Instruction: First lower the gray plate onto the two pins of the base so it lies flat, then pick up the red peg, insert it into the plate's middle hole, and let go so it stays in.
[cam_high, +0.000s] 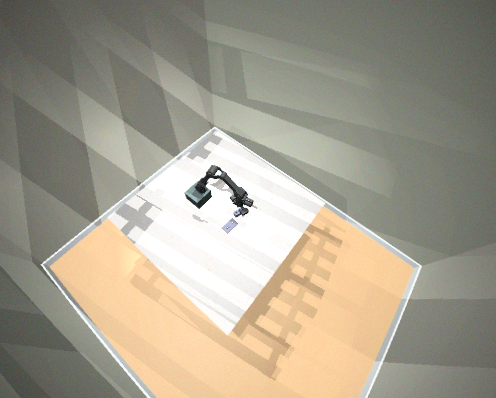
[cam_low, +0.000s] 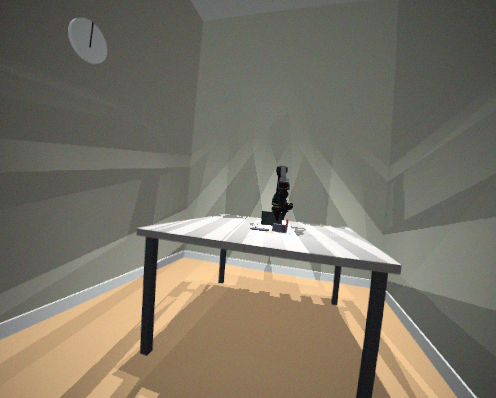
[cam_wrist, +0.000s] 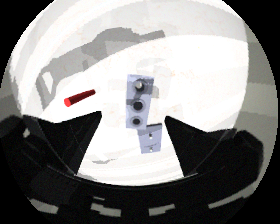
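Now: the gray plate 40 mm below my gripper tip and 10 mm ahead of it. Round my gripper tip: base: 130 mm to the right, 70 mm below, 40 mm ahead; then red peg: 100 mm behind, 40 mm below, 30 mm to the left.
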